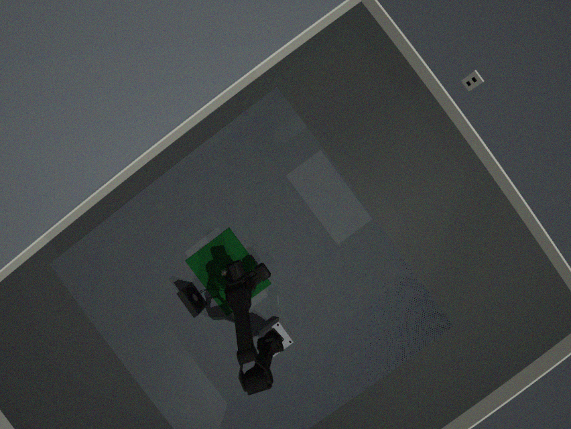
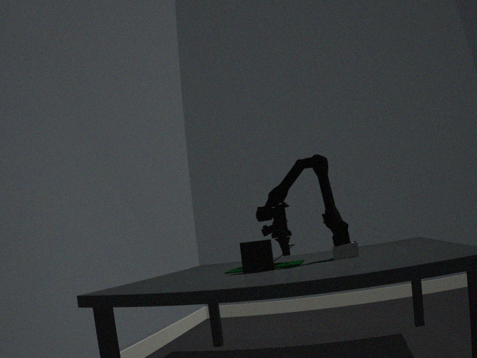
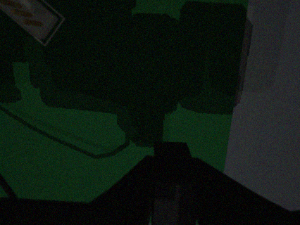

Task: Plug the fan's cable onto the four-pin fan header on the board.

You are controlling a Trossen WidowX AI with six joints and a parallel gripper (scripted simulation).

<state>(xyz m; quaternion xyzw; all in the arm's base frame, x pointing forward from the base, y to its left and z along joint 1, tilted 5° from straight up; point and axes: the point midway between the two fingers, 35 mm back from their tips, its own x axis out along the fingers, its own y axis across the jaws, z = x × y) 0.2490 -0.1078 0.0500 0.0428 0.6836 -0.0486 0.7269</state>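
Right now the green board is 8 cm ahead of my gripper tip, 7 cm to the left of it and 6 cm below it. Also, from my gripper tip: dark plug: 1 cm behind, 1 cm above; black fan: 23 cm to the left, 10 cm ahead, 1 cm above.
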